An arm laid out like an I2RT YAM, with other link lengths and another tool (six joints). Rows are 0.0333 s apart.
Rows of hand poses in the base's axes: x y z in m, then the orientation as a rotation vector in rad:
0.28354, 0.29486, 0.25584, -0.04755, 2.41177, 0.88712
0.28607, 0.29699, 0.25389, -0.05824, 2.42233, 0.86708
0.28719, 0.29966, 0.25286, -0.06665, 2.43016, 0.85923
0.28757, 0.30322, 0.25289, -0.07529, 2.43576, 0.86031
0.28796, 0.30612, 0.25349, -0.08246, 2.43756, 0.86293
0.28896, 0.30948, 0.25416, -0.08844, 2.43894, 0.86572
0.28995, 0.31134, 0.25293, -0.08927, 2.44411, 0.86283
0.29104, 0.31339, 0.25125, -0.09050, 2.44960, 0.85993
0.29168, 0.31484, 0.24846, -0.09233, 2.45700, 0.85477
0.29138, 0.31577, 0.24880, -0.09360, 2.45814, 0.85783
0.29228, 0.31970, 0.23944, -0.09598, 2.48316, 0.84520
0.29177, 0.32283, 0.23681, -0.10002, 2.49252, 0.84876
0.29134, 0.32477, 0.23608, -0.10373, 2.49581, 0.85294
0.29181, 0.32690, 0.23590, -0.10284, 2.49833, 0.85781
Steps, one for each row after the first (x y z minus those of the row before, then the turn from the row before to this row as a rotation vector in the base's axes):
0.00253, 0.00213, -0.00195, -0.01836, 0.00177, 0.00373
0.00112, 0.00267, -0.00103, -0.00902, 0.00317, 0.00522
0.00038, 0.00356, 0.00003, -0.00251, 0.00351, 0.00749
0.00039, 0.00290, 0.00060, -0.00019, 0.00081, 0.00607
0.00100, 0.00336, 0.00067, 0.00027, 0.00074, 0.00521
0.00099, 0.00186, -0.00123, -0.00345, 0.00373, 0.00090
0.00109, 0.00205, -0.00168, -0.00362, 0.00394, 0.00124
0.00064, 0.00145, -0.00279, -0.00573, 0.00495, 0.00144
-0.00030, 0.00093, 0.00034, 0.00148, 0.00162, 0.00199
0.00090, 0.00393, -0.00936, -0.01535, 0.01890, 0.00369
-0.00051, 0.00313, -0.00263, -0.00081, 0.00873, 0.00580
-0.00043, 0.00194, -0.00073, 0.00123, 0.00342, 0.00438
0.00047, 0.00213, -0.00018, 0.00273, 0.00383, 0.00126

